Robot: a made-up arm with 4 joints.
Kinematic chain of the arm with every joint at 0, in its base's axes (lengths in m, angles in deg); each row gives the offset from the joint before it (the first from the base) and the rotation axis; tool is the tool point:
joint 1: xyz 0 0 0.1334 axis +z
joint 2: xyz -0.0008 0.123 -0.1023 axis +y
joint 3: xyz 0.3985 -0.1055 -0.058 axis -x
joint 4: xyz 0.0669 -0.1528 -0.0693 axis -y
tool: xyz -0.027 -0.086 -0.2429
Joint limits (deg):
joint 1: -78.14..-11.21
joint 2: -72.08..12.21
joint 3: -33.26..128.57
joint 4: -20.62..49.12
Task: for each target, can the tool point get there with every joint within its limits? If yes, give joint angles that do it. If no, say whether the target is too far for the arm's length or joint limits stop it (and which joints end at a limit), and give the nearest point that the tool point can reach.
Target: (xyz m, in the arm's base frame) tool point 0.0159 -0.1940 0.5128
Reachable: yes | joints -18.70 -46.30 111.58 -8.66
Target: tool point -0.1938 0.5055 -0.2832
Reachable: no: joint limits stop it (at a limit: joint 1, joint 2, joint 3, joint 4) | nearest point 0.2454 -0.0738 -0.4633 | short by 0.749 m
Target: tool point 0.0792 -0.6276 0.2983
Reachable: yes | joints -63.14 -58.18 -1.58 24.49
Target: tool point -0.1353 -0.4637 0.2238
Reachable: yes | joints -58.74 -27.47 63.10 -14.36
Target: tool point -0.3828 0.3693 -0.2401
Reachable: no: joint limits stop it (at a limit: joint 1, joint 2, joint 4) | nearest point -0.1907 -0.3253 -0.3518 | short by 0.729 m
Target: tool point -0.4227 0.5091 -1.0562
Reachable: no: too far | nearest point -0.0315 -0.2699 -0.4512 | short by 1.061 m
